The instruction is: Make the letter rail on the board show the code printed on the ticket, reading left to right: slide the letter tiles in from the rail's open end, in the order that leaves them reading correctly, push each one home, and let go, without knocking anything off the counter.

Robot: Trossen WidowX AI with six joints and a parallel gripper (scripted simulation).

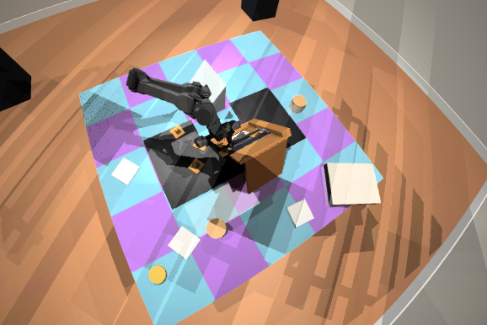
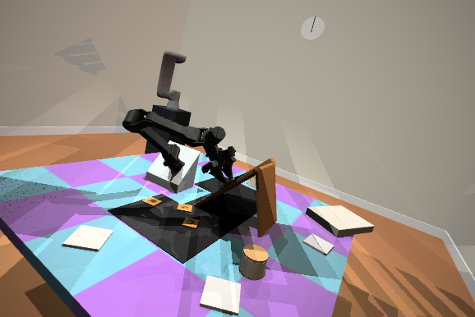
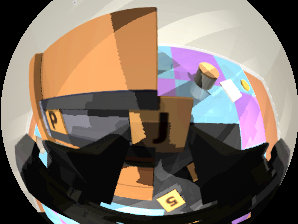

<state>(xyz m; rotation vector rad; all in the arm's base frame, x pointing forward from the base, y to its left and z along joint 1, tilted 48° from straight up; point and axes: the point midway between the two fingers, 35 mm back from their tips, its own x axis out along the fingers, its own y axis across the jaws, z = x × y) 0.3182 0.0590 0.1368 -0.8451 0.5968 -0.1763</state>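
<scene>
Right now my gripper tip is 16 cm to the right of the orange letter tile marked p and 1 cm past it. Also, from my gripper tip: black mat (17 cm below, 16 cm behind, 7 cm to the left); letter tile (right at my gripper tip); white ticket (11 cm to the left, 7 cm below, 7 cm behind).
</scene>
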